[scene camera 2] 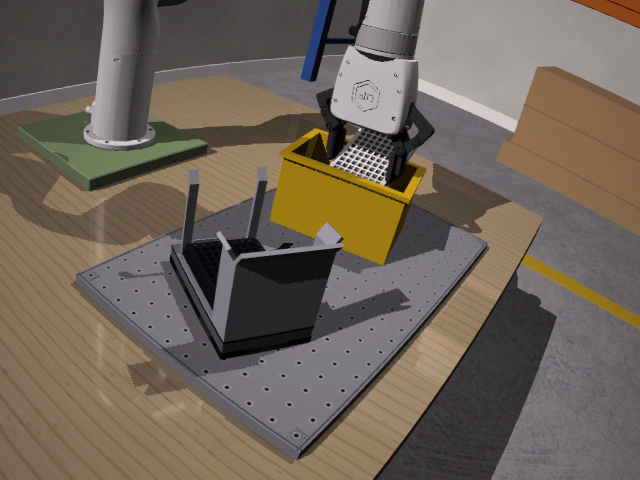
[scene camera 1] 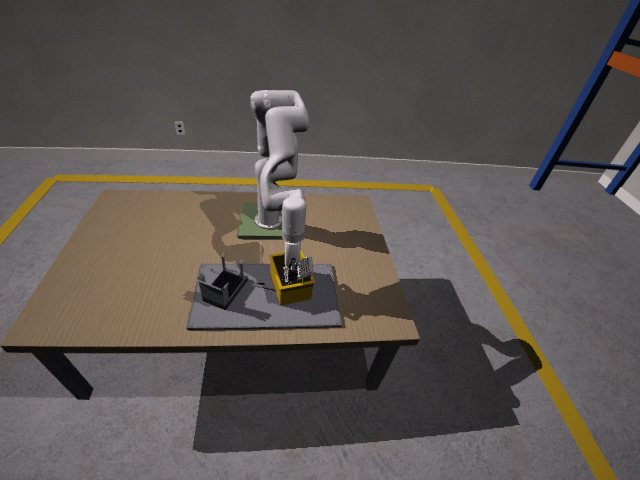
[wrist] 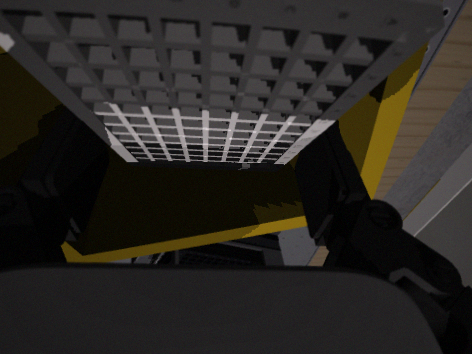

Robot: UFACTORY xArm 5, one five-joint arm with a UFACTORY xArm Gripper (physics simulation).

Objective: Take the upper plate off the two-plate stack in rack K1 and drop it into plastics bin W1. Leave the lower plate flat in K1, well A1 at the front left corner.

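Places are measured from the arm's base along level axes (x ahead, y left, z up), in centimetres.
Where they show: gripper, fingertip midpoint: (scene camera 2: 362, 168) (scene camera 1: 292, 271) (wrist: 205, 136); arm's base, origin of the base link: (scene camera 2: 119, 135) (scene camera 1: 268, 220).
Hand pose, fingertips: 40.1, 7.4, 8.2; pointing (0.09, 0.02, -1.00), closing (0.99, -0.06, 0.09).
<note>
Things, the pixels of their top centre, and the offset from my fingertips, as dx, dy, dz. Level surfaces: height alone.
- yellow bin W1, middle of its top: (wrist: 188, 163) (scene camera 2: 358, 159) (scene camera 1: 291, 268) -0.7, -0.4, +1.1
- Rack K1, middle of its top: (scene camera 2: 254, 199) (scene camera 1: 222, 268) +0.1, -24.5, +3.1
- lower plate, middle of its top: (scene camera 2: 243, 275) (wrist: 215, 273) (scene camera 1: 223, 284) +0.7, -24.7, -5.0
- grey perforated board, middle of its top: (scene camera 2: 323, 256) (scene camera 1: 266, 292) +1.9, -9.3, -8.8
- wooden table, its level: dz -10.2
The upper plate (scene camera 1: 306, 266) (scene camera 2: 364, 160) (wrist: 205, 75), a pale grid, is between the fingers of my gripper (scene camera 1: 293, 274) (scene camera 2: 362, 167) (wrist: 205, 136), which is shut on it. The plate is steeply tilted, with its low end inside the mouth of the yellow bin W1 (scene camera 1: 295, 295) (scene camera 2: 336, 206) (wrist: 387, 135) and its other end above the rim. Both fingertips are at the bin's mouth. Rack K1 (scene camera 1: 212, 295) (scene camera 2: 279, 294) stands to the left of the bin in scene camera 1. A dark grid, the lower plate (scene camera 2: 204, 260), lies low inside it; its well A1 cannot be made out.
Rack and bin stand on a grey perforated board (scene camera 1: 258, 321) (scene camera 2: 356, 361). The rack's upright posts (scene camera 2: 190, 211) rise near the bin. The arm's base stands on a green pad (scene camera 1: 248, 227) (scene camera 2: 56, 147) at the back of the wooden table (scene camera 1: 129, 248) (scene camera 2: 41, 361).
</note>
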